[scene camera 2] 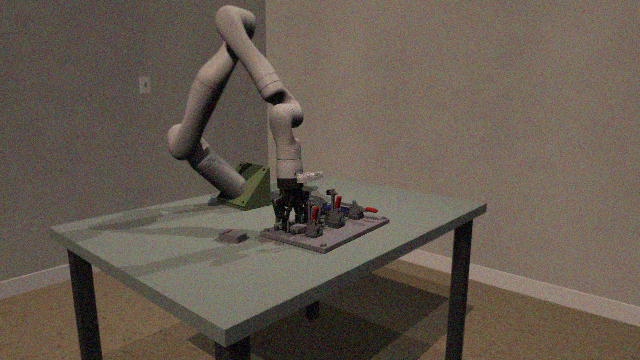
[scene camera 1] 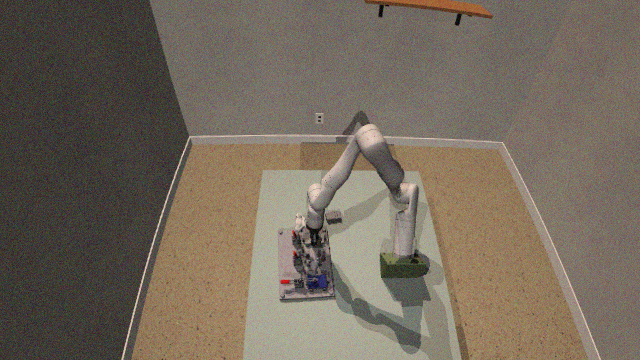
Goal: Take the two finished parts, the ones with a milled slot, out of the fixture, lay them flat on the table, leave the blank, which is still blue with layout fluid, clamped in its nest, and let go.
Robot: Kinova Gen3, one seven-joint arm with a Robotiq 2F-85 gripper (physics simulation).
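Pixels of known places: gripper, fingertip midpoint: [scene camera 2: 292,229] [scene camera 1: 312,239]; arm's base at its link origin: [scene camera 2: 236,188] [scene camera 1: 402,256].
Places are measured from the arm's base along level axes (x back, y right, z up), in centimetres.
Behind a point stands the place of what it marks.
The fixture [scene camera 1: 286,260] {y -1.2, x -52.3, z -4.4 cm} [scene camera 2: 350,233] {y 0.6, x -54.7, z -4.4 cm} lies on the table with three clamps in a row. The blue blank [scene camera 1: 317,282] {y -12.2, x -38.0, z -2.3 cm} [scene camera 2: 344,209] {y -12.2, x -41.5, z -2.3 cm} sits in the nest at the end away from my gripper, its red clamp handle lying flat. The other two red handles stand up. One grey finished part [scene camera 1: 333,217] {y 23.1, x -31.2, z -3.9 cm} [scene camera 2: 233,236] {y 25.9, x -33.6, z -4.2 cm} lies flat on the table beside the fixture; its slot is hard to make out. My gripper [scene camera 1: 314,241] {y 10.1, x -40.9, z -4.2 cm} [scene camera 2: 290,223] {y 10.1, x -40.9, z -4.2 cm} points down into the opposite end nest, shut on the second finished part [scene camera 2: 298,228] {y 11.2, x -44.4, z -2.8 cm}, which is mostly hidden by the fingers and clamp parts.
The upright clamps [scene camera 1: 295,255] {y -2.5, x -47.8, z 3.5 cm} [scene camera 2: 335,218] {y -0.7, x -47.8, z -1.7 cm} stand close beside my fingers. The green arm base [scene camera 1: 403,266] {y -8.2, x -2.0, z 6.4 cm} [scene camera 2: 255,187] {y -1.6, x -8.9, z 1.6 cm} stands on the table [scene camera 1: 360,320] {y -28.1, x -19.4, z -5.9 cm} [scene camera 2: 200,295] {y 50.2, x -55.7, z -5.9 cm}. An orange shelf [scene camera 1: 430,6] is high on the wall.
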